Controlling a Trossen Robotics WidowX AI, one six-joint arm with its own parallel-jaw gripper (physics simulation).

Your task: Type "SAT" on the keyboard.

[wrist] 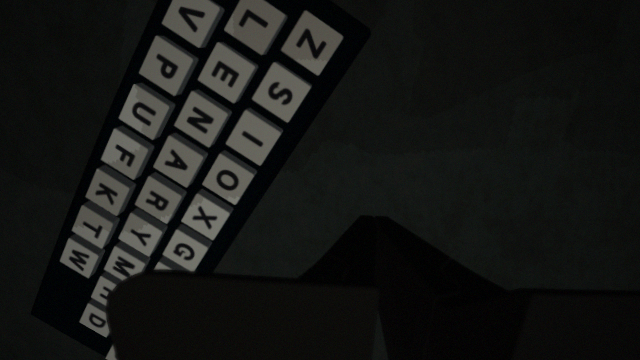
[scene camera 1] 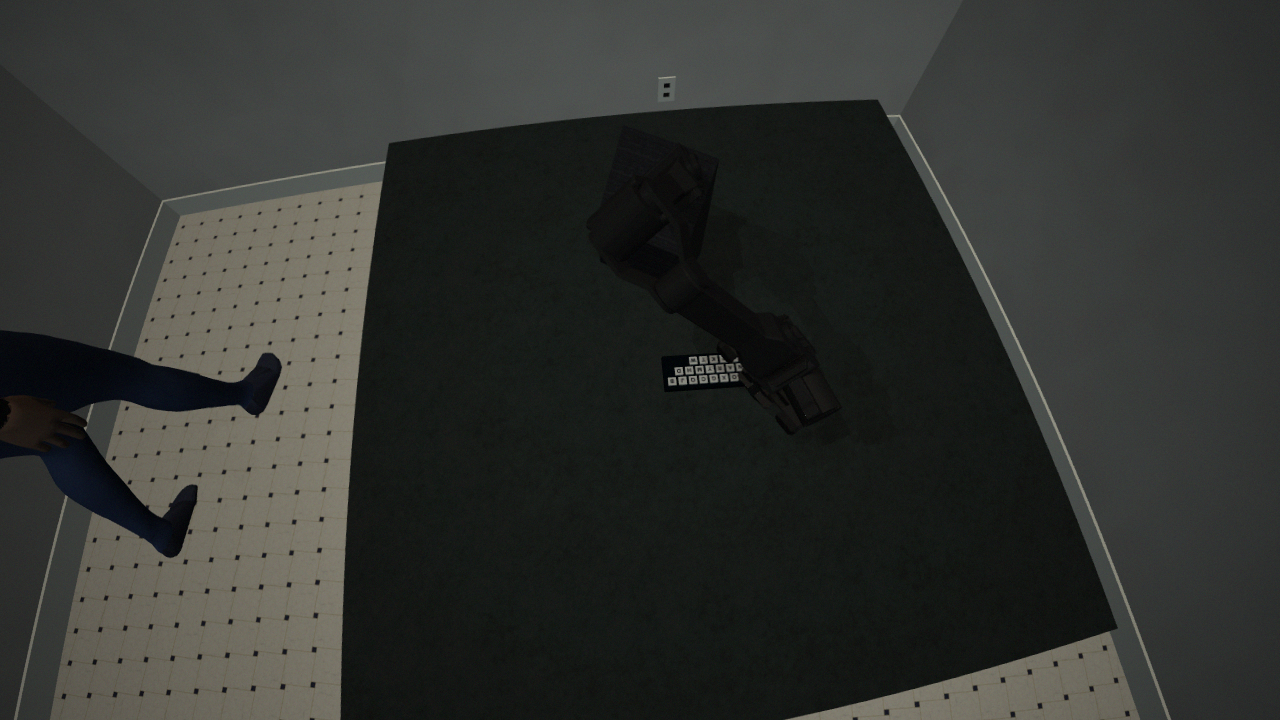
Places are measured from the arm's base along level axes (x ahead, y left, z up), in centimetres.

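Pixels of known places: gripper, fingertip midpoint: [wrist: 371, 230] [scene camera 1: 754, 395]; arm's base at its link origin: [scene camera 1: 682, 176].
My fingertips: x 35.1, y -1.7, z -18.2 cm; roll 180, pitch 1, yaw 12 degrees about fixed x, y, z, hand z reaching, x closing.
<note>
For each thing: its top centre in the pictures, then the offset to it from my fingertips. Level surfaces: height alone.
- black keyboard at its top centre: [wrist: 152, 209] [scene camera 1: 717, 368] dy -2.7, dx -8.0, dz -2.5 cm
- S key at its top centre: [wrist: 280, 93] dy +2.9, dx -3.9, dz -2.5 cm
- T key at its top centre: [wrist: 91, 227] dy -4.3, dx -10.6, dz -2.5 cm
- dark table at its surface level: dz -4.1 cm
The black keyboard [scene camera 1: 702, 370] [wrist: 200, 121] with pale letter keys lies on the dark table. It runs diagonally across the left of the wrist view. The S key [wrist: 281, 92] is near its upper end, the A key [wrist: 179, 160] is in the middle row, and the T key [wrist: 95, 226] is in the far left row. My gripper [wrist: 371, 230] is shut and empty. In the wrist view its tips show right of the X and G keys, off the keyboard's edge. A finger hides some lower keys. In the scene view my arm covers the keyboard's right end and hides the fingertips.
The arm's base stands on a dark block [scene camera 1: 637, 156] at the back of the dark table [scene camera 1: 537, 537]. A person's legs [scene camera 1: 179, 386] in blue show over the tiled floor at the left, apart from the table. Grey walls stand behind and to the right.
</note>
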